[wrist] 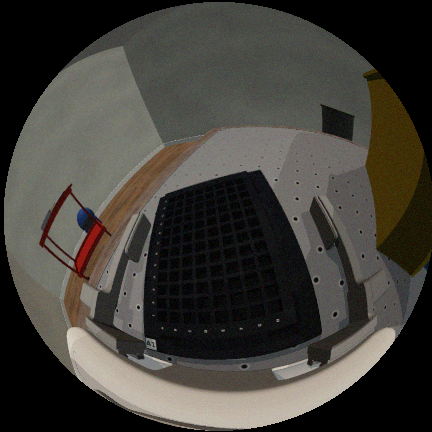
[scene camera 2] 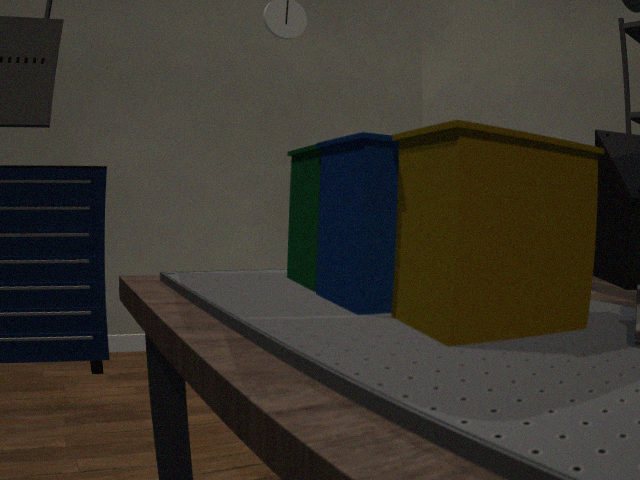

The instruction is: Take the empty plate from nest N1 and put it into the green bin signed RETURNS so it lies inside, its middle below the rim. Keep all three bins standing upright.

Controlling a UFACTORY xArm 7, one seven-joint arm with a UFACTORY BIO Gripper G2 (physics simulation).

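Frame: origin at the arm's base, x ahead, y left, z up, level; metres.
Seen in the pictures: hand, its tool point: (wrist: 226, 231).
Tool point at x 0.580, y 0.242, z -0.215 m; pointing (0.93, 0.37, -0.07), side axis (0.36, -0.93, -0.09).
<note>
A point is followed by its place in that frame.
A black plate (wrist: 215, 270) {y 0.238, x 0.551, z -0.216 m} with a grid of square wells and a white A1 label lies flat in the middle of the wrist view. Its nest cannot be told apart from it in the dark. My gripper (wrist: 231, 230) {y 0.242, x 0.580, z -0.215 m} is open, with one finger on each side of the plate and nothing held; its fingertips appear apart from the plate's sides. The green bin (scene camera 2: 303, 217) {y -0.273, x 0.704, z -0.144 m} stands upright at the back of the row in the scene view, partly hidden by the blue bin (scene camera 2: 356, 222) {y -0.104, x 0.745, z -0.142 m}. The yellow bin (scene camera 2: 496, 232) {y 0.057, x 0.720, z -0.140 m} (wrist: 397, 165) stands upright nearest that camera. The RETURNS sign and bin insides are hidden.
The bins stand close in a row on a grey perforated board (scene camera 2: 310, 330) {y -0.056, x 0.824, z -0.232 m} (wrist: 265, 150) {y 0.237, x 0.737, z -0.232 m}, on a wooden table (scene camera 2: 206, 356) {y -0.052, x 0.922, z -0.245 m}. The yellow bin is to the right of my fingers in the wrist view. A red cart (wrist: 91, 250) stands beyond the table edge at the left.
</note>
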